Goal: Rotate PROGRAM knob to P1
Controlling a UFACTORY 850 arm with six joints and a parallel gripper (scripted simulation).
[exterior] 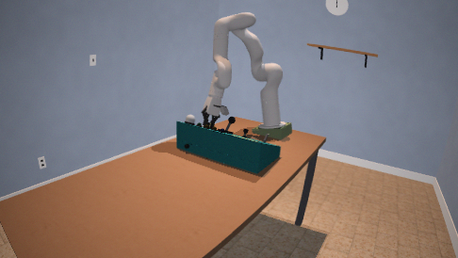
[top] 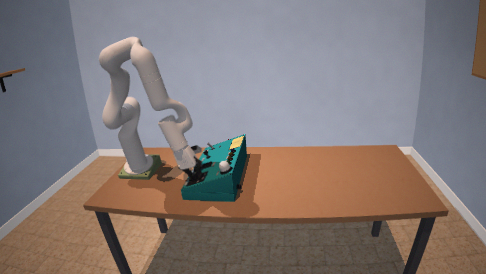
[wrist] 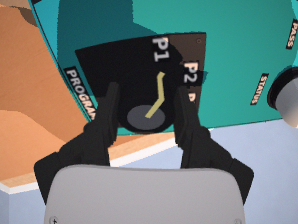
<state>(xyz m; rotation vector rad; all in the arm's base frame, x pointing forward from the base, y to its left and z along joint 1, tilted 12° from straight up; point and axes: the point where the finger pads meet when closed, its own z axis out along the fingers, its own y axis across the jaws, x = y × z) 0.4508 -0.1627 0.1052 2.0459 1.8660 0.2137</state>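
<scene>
Now: the program knob 1 cm to the left of my hand and 1 cm ahead of it. The rest, counted from my hand: teal console 19 cm to the left, 3 cm below, 2 cm ahead; cycle lever 12 cm to the left, 3 cm behind, 1 cm above; mode knob 24 cm to the left, 2 cm behind.
</scene>
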